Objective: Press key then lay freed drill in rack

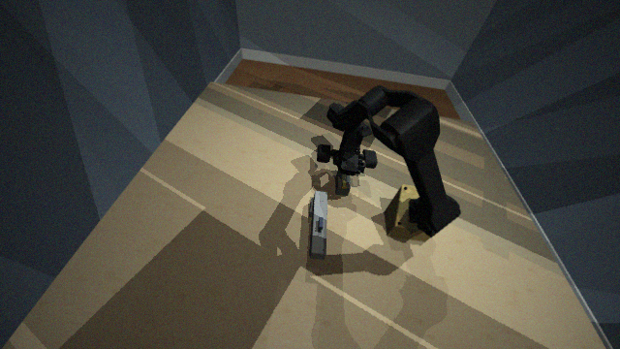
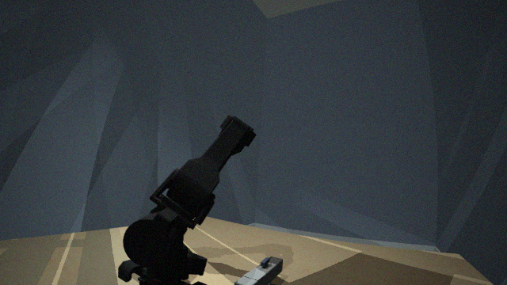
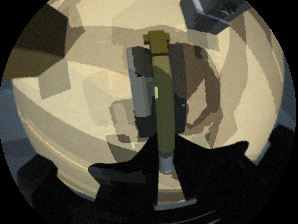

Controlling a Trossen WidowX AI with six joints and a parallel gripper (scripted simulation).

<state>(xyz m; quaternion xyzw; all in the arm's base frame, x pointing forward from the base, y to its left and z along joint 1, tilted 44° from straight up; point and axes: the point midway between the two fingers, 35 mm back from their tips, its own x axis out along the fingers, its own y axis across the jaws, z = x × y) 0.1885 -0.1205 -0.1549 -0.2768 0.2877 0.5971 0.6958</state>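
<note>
My gripper tip is now 40 mm to the right of the drill and 30 mm below it. Also, from my gripper tip: grey housing 90 mm ahead, 210 mm to the left, 30 mm above; then small grey rack 50 mm to the left, 10 mm above; then key 90 mm ahead, 240 mm to the left, 40 mm above.
</note>
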